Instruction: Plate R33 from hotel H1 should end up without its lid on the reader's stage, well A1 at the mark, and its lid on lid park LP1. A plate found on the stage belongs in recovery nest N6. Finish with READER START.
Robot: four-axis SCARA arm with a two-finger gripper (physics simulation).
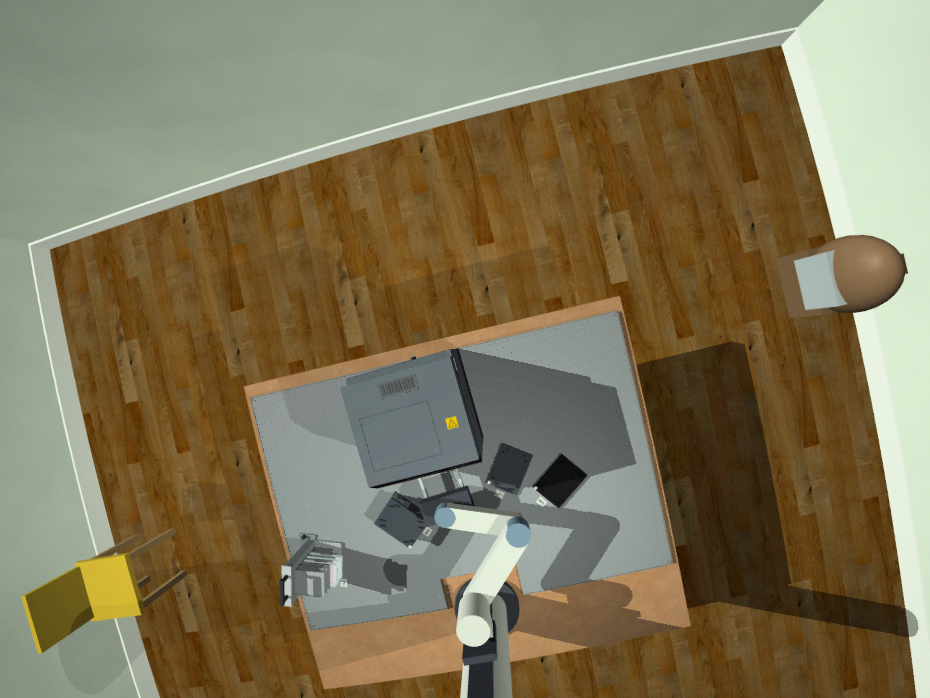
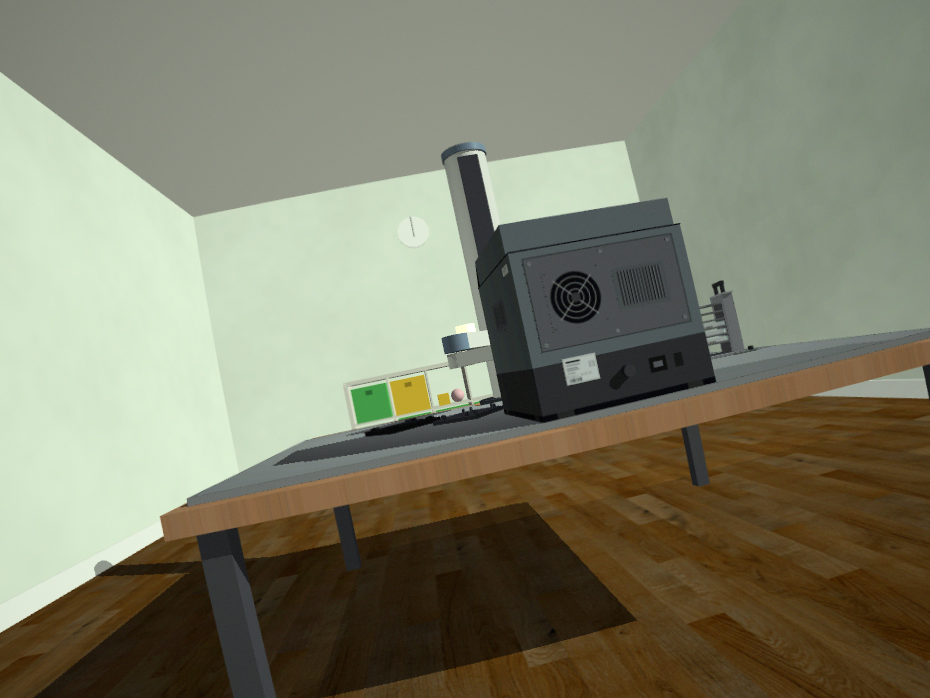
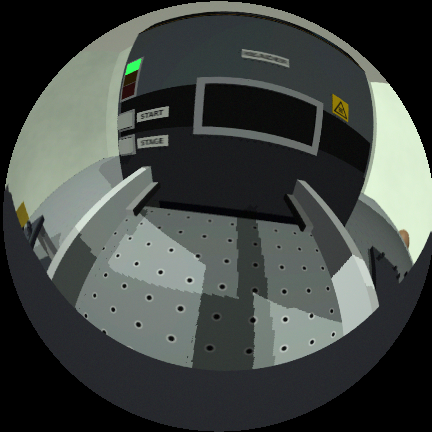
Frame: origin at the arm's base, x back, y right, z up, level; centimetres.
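Where they show: gripper, fingertip midpoint: [image 3: 222,178].
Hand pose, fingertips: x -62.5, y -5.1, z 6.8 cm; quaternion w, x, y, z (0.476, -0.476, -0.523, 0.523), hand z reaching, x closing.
Observation:
Things, the pixels of their top centre, and the offset from my fingertips. "spot": a spot on its surface instead.
- grey reader, middle of its top: [image 2: 561,233] [image 3: 252,43] [image 1: 409,425] dx -19.4, dy +2.1, dz +29.3 cm
- STAGE button, middle of its top: [image 3: 126,138] dx -2.0, dy -11.7, dz +3.8 cm
- dark pad, surface spot: [image 1: 510,467] spot: dx +9.9, dy +26.3, dz -4.6 cm
- dark nest, middle of its top: [image 1: 400,524] dx +20.2, dy -17.4, dz +1.4 cm
The grey reader [image 1: 405,432] [image 2: 615,368] [image 3: 225,172] stands at the back; its green status light [image 3: 133,67] is lit. Its START button [image 3: 126,120] and STAGE button [image 3: 127,145] are at the left of its front. Its framed port [image 3: 258,115] is dark; no stage shows outside it. My gripper [image 1: 440,482] [image 3: 222,178] is open and empty, low before the reader's front. A rack [image 1: 315,574] [image 2: 732,323] with several plates stands at the front left; its label and R33 cannot be read. A dark pad [image 1: 510,467], apparently lid park LP1, is right of the gripper.
A dark nest [image 1: 400,518] stands close left of the gripper and a black one [image 1: 561,480] farther right; their labels are too small to read. The arm's column [image 2: 473,210] rises at the table's front. A yellow chair [image 1: 110,586] stands left of the table.

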